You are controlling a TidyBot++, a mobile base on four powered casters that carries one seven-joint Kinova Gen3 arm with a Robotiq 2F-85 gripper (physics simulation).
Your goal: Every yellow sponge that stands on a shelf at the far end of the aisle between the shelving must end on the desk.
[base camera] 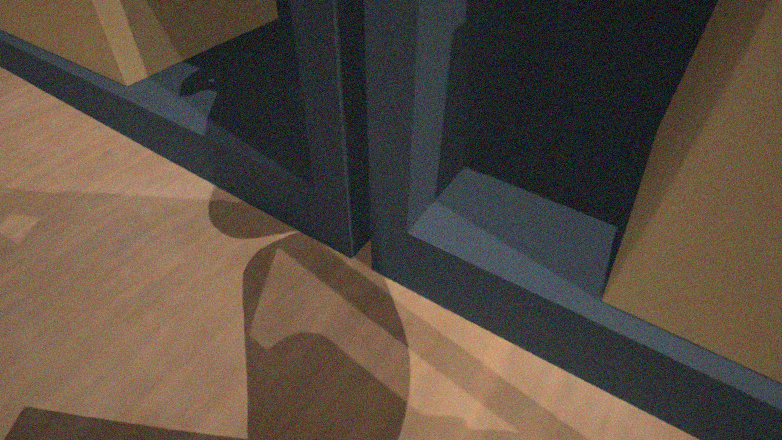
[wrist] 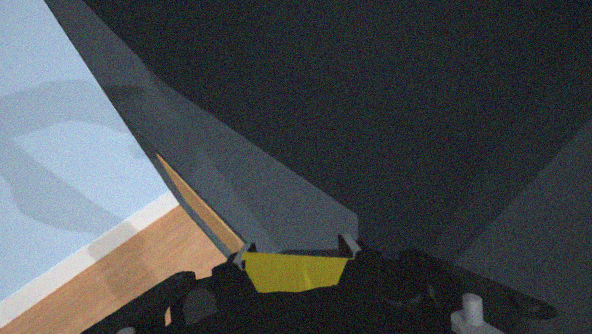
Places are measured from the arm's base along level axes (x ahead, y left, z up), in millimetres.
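Pixels of known places: gripper, between the fingertips: [wrist: 297, 253].
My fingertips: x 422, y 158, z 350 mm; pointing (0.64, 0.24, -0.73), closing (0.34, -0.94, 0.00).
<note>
Behind a point stands the place of what it marks.
A yellow sponge [wrist: 298, 273] {y 149, x 399, z 383 mm} shows at the bottom middle of the wrist view, between the two fingertips. My gripper [wrist: 297, 253] {y 158, x 422, z 350 mm} is shut on it, one fingertip at each side of the sponge. The lower part of the sponge is hidden by the dark gripper body. The gripper and sponge do not show in the base camera view. The desk does not show in either view, and no sponge standing on a shelf can be made out.
Dark shelving [base camera: 391, 164] {y 14, x 369, z -256 mm} stands close ahead, with a narrow gap between two units. Tan boxes [base camera: 716, 218] {y -177, x 288, z -216 mm} [base camera: 49, 32] {y 550, x 684, z -281 mm} stand on its low boards. The wooden floor [base camera: 109, 273] {y 301, x 347, z -397 mm} carries shadows. In the wrist view a dark shelf side [wrist: 220, 150] {y 420, x 697, z 137 mm} stands beside a pale blue wall [wrist: 60, 165] {y 969, x 650, z 13 mm}.
</note>
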